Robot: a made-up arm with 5 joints. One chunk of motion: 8 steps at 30 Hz.
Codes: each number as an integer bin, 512 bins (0 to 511) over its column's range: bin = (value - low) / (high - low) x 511, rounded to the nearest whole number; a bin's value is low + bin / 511 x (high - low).
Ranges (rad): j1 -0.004..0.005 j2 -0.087..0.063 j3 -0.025..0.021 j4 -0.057..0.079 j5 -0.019..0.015
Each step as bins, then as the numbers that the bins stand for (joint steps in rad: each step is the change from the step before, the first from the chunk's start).
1 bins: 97 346 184 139 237
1 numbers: -0.00229 0.01457 -0.00844 -0.02001 -0.00323
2 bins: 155 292 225 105 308
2 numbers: -0.00127 -0.00129 -0.00475 -0.02905 0.00149
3 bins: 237 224 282 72 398
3 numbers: 0.00017 -0.02125 0.00039 -0.03784 0.00748
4 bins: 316 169 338 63 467
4 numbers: 0.00157 -0.03739 0.00543 -0.04023 0.01207
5 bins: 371 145 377 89 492
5 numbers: 0.00253 -0.04444 0.00894 -0.03331 0.01374
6 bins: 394 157 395 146 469
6 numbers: 0.00294 -0.04091 0.01056 -0.01814 0.01221
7 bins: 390 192 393 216 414
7 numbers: 0.00287 -0.03064 0.01038 0.00049 0.00855
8 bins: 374 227 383 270 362
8 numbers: 0.00259 -0.02037 0.00948 0.01486 0.00509
